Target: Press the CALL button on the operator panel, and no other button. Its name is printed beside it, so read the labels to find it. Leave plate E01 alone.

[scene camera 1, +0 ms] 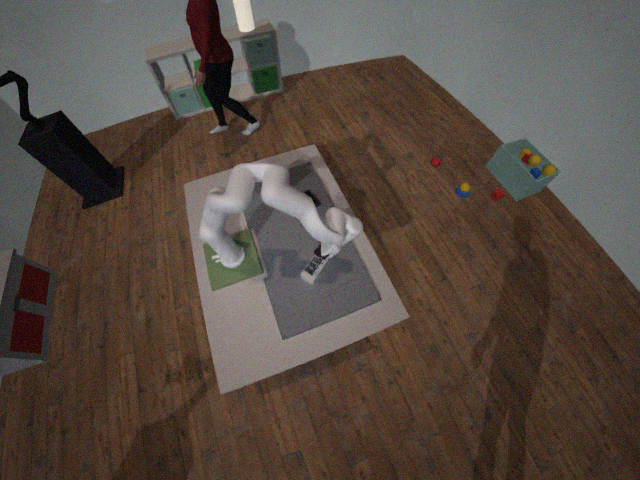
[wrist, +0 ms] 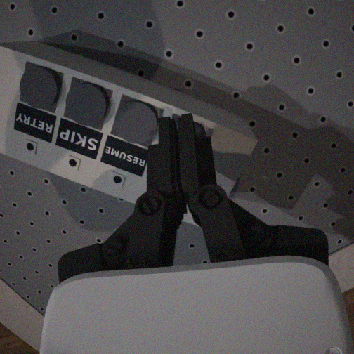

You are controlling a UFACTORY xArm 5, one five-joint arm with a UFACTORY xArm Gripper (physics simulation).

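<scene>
The operator panel is a pale box with a row of dark round buttons. In the wrist view the labels read upside down: the RETRY button, the SKIP button and the RESUME button. My gripper is shut and empty. Its fingertips are over the panel just beyond RESUME, in front of the fourth button, of which a dark rounded edge shows. The CALL label is hidden behind the fingers. Contact with the button cannot be told. Plate E01 cannot be identified.
The panel stands on a grey perforated board. A green pad lies under the arm's base. A small dark object lies farther back on the board. A person stands behind, near a shelf unit.
</scene>
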